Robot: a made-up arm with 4 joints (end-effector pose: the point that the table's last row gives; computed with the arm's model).
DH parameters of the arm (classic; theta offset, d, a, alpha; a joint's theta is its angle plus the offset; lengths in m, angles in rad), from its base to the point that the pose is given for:
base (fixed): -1.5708 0.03 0 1.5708
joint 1: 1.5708 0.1 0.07 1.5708
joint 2: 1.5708 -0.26 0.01 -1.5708
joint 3: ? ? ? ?
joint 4: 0 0.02 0 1.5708
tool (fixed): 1.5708 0.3 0 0
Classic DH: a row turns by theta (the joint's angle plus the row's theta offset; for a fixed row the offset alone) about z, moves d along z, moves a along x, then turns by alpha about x.
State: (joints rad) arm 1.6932 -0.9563 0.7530 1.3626
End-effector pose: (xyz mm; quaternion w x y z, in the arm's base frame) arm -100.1 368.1 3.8 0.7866 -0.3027 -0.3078 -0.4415
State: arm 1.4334 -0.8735 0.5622 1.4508
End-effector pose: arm -109.6 297.3 133.6 0.8716 -0.1098 -0.1971 -0.4353
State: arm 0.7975 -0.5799 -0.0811 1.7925
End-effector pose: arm -43.0 -8.7 161.0 0.8359 0.4671 0.1152 -0.2643
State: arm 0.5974 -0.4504 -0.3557 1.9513
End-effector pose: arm 16.5 -42.6 73.6 0.7231 0.6318 0.2291 -0.1598
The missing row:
joint 3: -1.5708 -0.11 0.07 1.5708
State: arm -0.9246 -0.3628 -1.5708 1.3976
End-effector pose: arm 289.8 92.8 310.8 0.1600 0.6888 0.2870 0.6463
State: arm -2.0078 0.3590 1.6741 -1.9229
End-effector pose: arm 83.5 -224.5 166.1 0.6527 0.1604 0.7205 0.1705
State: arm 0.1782 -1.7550 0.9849 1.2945
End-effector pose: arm 143.1 102.4 344.4 0.6703 -0.0102 0.2992 -0.6790
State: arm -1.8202 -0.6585 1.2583 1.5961
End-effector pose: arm -318.8 -388.7 62.3 0.0837 0.7839 0.3220 -0.5241
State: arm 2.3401 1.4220 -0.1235 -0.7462
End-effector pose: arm -427.6 -194.1 -332.0 0.0194 0.7571 0.4218 -0.4985
